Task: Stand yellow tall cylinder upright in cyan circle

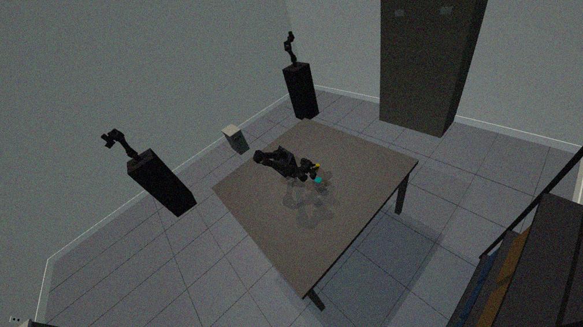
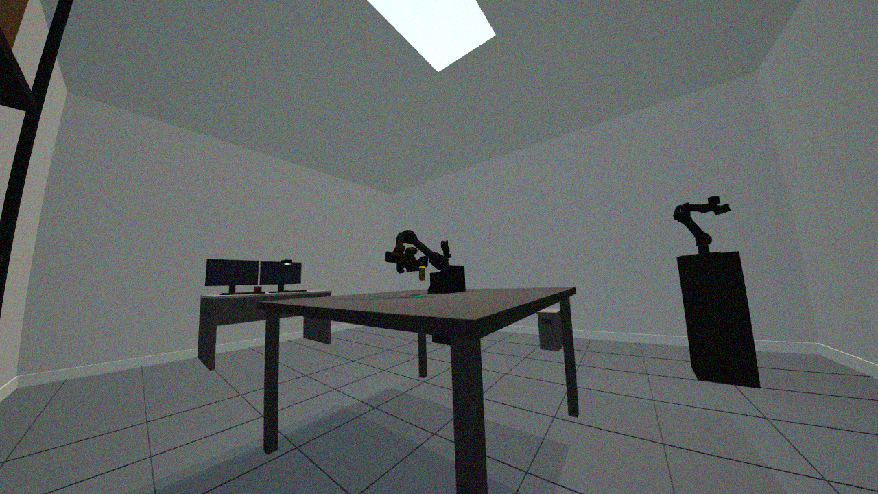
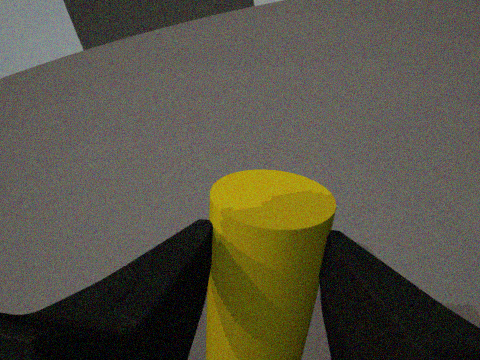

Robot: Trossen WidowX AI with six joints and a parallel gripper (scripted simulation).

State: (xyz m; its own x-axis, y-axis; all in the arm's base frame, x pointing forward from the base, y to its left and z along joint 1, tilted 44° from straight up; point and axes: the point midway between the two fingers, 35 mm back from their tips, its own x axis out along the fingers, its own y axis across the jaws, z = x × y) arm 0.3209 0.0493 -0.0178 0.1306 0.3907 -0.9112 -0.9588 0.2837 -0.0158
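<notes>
Right now the cyan circle is 10 mm ahead of my gripper tip, 30 mm to the right of it and 140 mm below it. Also, from my gripper tip: yellow tall cylinder (20 mm below).
</notes>
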